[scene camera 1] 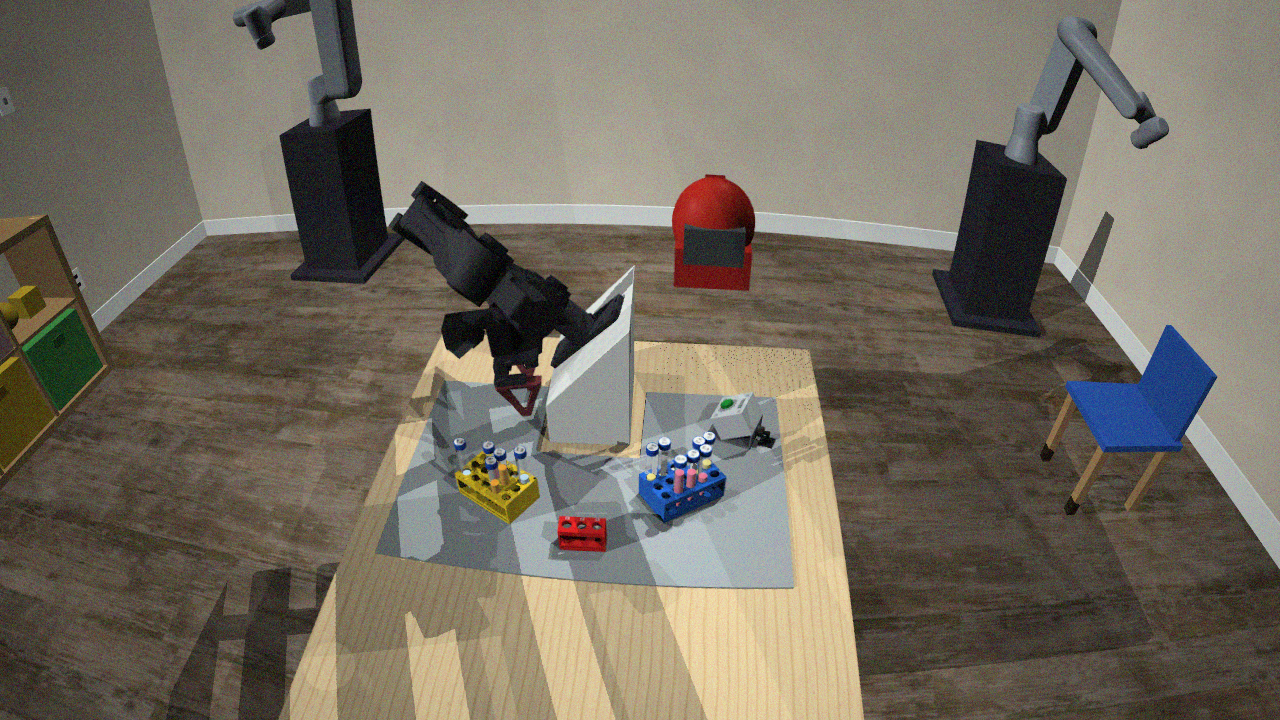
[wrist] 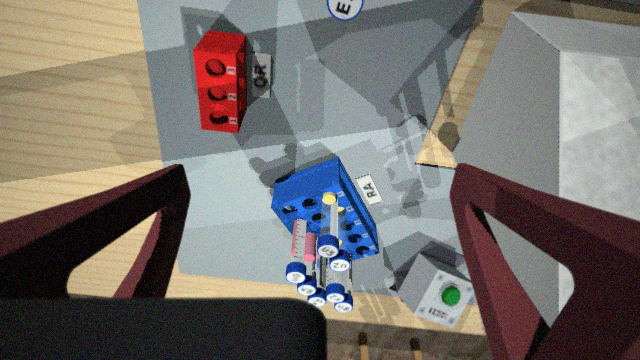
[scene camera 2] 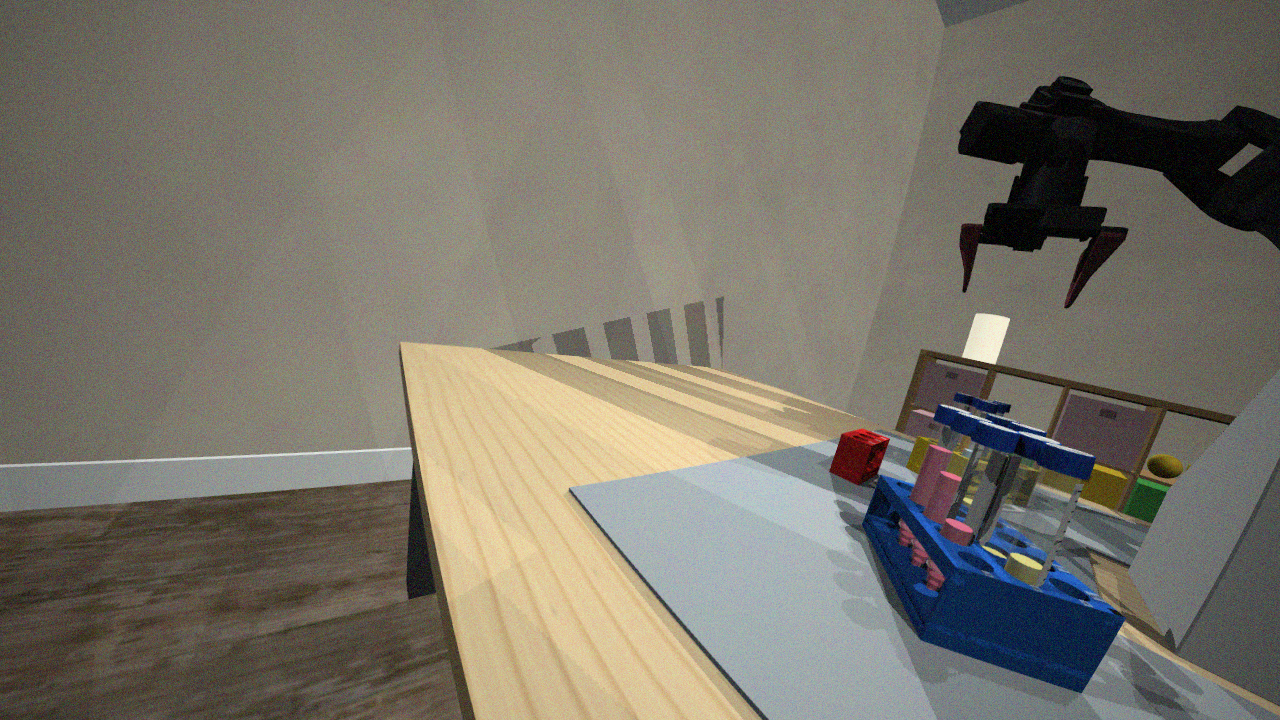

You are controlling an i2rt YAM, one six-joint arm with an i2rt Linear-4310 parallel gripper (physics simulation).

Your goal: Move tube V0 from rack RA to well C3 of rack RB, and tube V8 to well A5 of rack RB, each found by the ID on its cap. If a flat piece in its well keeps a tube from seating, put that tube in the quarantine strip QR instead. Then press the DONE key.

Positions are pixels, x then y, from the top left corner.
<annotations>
The gripper shows in scene camera 1 (527,395), in the wrist view (320,179) and in scene camera 2 (1013,298).
</annotations>
